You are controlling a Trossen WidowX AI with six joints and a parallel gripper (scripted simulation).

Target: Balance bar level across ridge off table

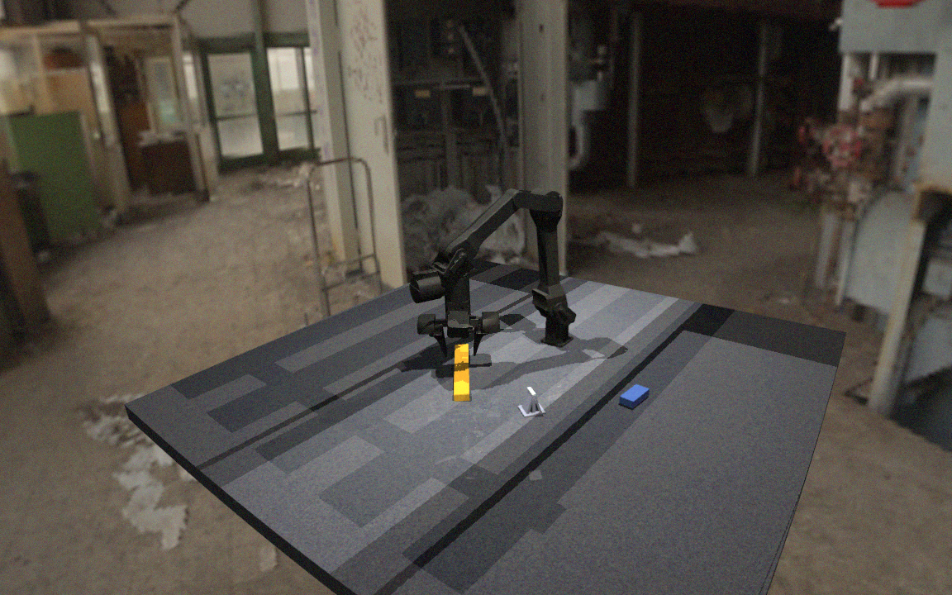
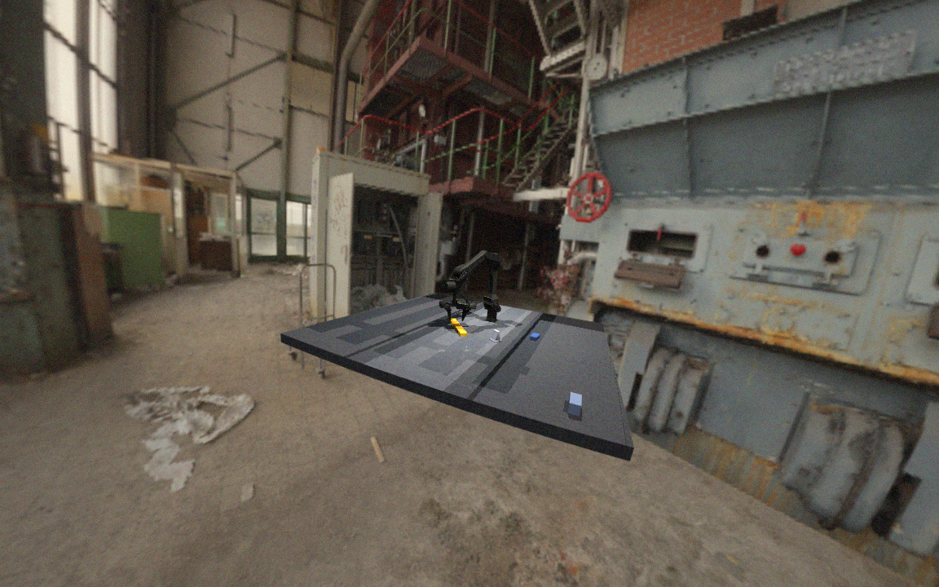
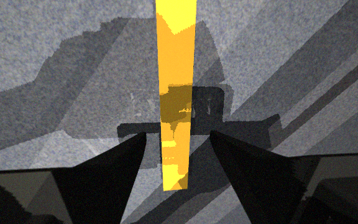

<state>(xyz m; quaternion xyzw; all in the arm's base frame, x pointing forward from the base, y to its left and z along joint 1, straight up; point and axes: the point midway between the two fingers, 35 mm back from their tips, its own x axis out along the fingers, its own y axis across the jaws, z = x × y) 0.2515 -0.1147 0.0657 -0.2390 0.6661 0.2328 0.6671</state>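
Right now my gripper tip is 20 mm short of the bar, 20 mm to the right of it and 20 mm above it. From my gripper tip the other things lie so: light blue cube 490 mm ahead, 620 mm to the left, 10 mm below; then flat blue block 90 mm behind, 400 mm to the left, 20 mm below.
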